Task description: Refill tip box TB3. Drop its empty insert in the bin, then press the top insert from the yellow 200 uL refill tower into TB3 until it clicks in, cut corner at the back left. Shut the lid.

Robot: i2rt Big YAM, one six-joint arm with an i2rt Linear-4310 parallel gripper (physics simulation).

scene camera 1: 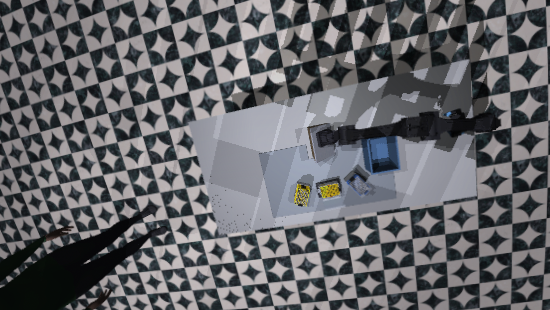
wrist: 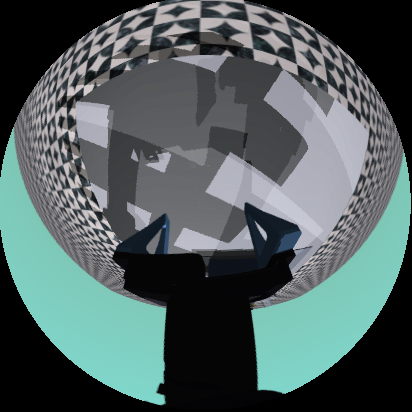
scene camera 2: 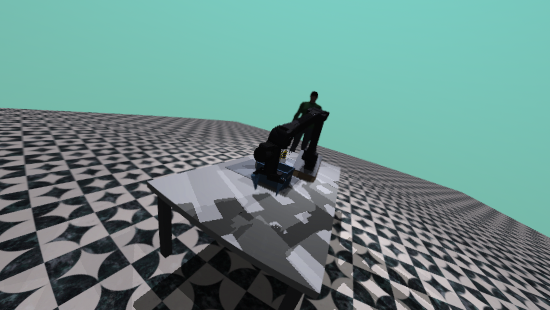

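Observation:
My gripper (wrist: 204, 211) (scene camera 1: 453, 114) is open and empty, its blue fingers spread over bare table. It hangs past the blue bin (scene camera 1: 366, 158) (scene camera 2: 286, 176), on the side away from the tip boxes. The bin's rim (wrist: 230, 261) shows just under the fingers in the wrist view. A yellow refill tower (scene camera 1: 301, 194) stands at the left of a row. Next to it is a grey-rimmed box with a yellow insert (scene camera 1: 329, 189). A blue box with a grey insert (scene camera 1: 358, 183) stands nearest the bin. Labels are too small to read.
The arm (scene camera 1: 384, 133) (scene camera 2: 286, 133) reaches from its base plate (scene camera 1: 311, 144) across the bin. The boxes stand on a pale mat (scene camera 1: 280, 173) on the grey table (scene camera 1: 230, 154) (scene camera 2: 199, 184). A person (scene camera 2: 310, 109) stands on the floor beyond the table.

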